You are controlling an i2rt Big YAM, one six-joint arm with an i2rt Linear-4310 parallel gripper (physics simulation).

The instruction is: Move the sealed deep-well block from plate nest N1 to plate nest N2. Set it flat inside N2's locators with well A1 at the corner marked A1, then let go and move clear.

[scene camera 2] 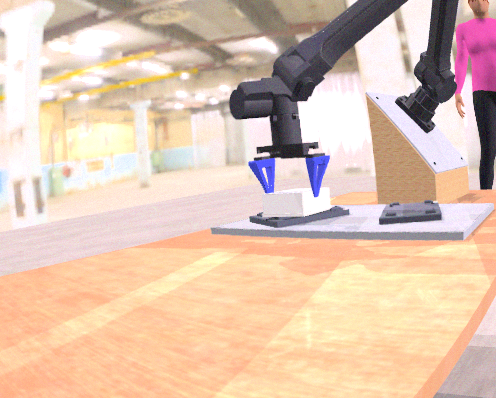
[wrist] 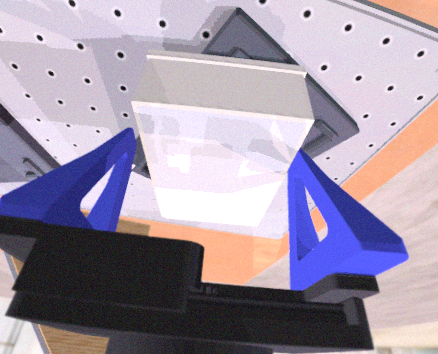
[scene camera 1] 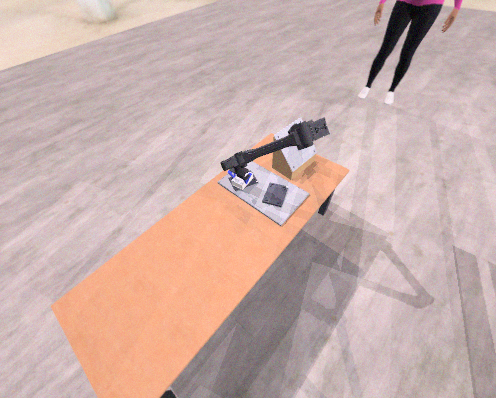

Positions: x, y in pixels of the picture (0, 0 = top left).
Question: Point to a grey perforated plate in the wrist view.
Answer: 75, 75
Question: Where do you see a dark nest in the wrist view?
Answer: At 240, 36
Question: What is my gripper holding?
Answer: Nothing.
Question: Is my gripper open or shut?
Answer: Open.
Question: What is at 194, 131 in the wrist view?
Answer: A white block.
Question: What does the white block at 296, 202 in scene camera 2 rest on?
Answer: A dark nest.
